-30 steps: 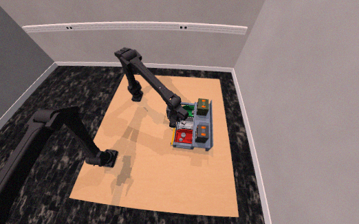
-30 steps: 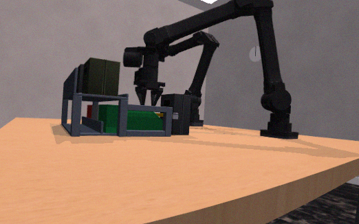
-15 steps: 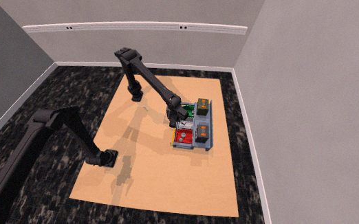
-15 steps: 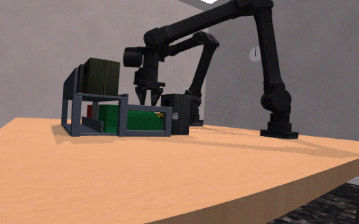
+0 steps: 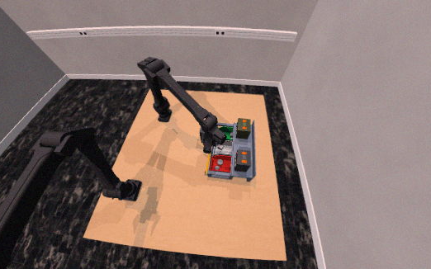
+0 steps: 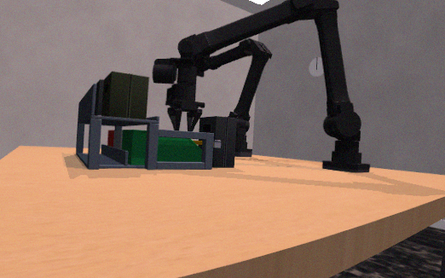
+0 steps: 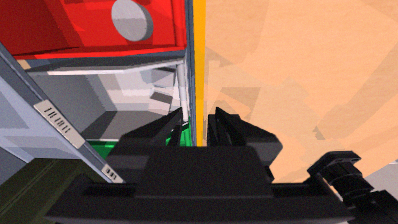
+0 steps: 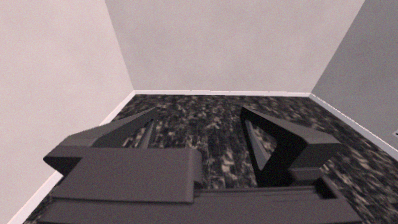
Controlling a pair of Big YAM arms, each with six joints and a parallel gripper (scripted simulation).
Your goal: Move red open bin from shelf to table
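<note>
Now: the grey bin 10 cm ahead of my left hand and 4 cm below it. From my left hand the other things lie so: black box: 6 cm behind, 10 cm to the left, 2 cm below; grey shelf: 13 cm ahead, 1 cm to the left, 2 cm below; green bin: 10 cm ahead, 12 cm to the left, 4 cm below.
</note>
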